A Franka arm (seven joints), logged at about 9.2 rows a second.
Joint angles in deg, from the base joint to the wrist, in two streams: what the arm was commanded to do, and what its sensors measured. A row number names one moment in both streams.
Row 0, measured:
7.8, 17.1, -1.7, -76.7, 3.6, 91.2, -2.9
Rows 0 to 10, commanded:
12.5, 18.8, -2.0, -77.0, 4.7, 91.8, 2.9
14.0, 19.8, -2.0, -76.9, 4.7, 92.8, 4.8
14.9, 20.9, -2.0, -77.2, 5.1, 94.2, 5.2
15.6, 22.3, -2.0, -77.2, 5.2, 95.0, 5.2
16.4, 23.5, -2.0, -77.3, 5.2, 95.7, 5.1
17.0, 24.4, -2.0, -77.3, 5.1, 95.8, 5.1
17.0, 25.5, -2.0, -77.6, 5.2, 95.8, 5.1
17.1, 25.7, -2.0, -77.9, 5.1, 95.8, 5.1
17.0, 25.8, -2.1, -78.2, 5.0, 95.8, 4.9
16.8, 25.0, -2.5, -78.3, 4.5, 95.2, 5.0
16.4, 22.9, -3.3, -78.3, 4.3, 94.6, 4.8
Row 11, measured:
16.7, 26.4, -1.9, -77.5, 3.7, 95.3, 4.1
